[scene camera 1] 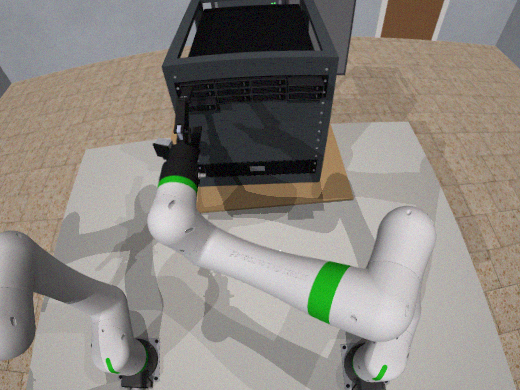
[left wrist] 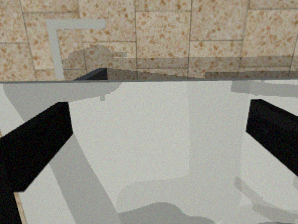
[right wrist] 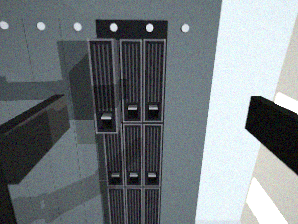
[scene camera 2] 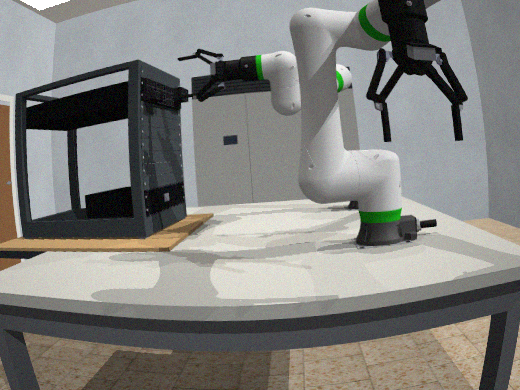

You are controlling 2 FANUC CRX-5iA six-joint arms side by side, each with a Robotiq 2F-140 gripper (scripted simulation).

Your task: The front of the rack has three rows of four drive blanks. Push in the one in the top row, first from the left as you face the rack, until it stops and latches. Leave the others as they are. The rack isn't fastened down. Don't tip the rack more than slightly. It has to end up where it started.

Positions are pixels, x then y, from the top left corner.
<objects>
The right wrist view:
my right gripper: 157, 112
drive blank: 154, 50
drive blank: 152, 131
</objects>
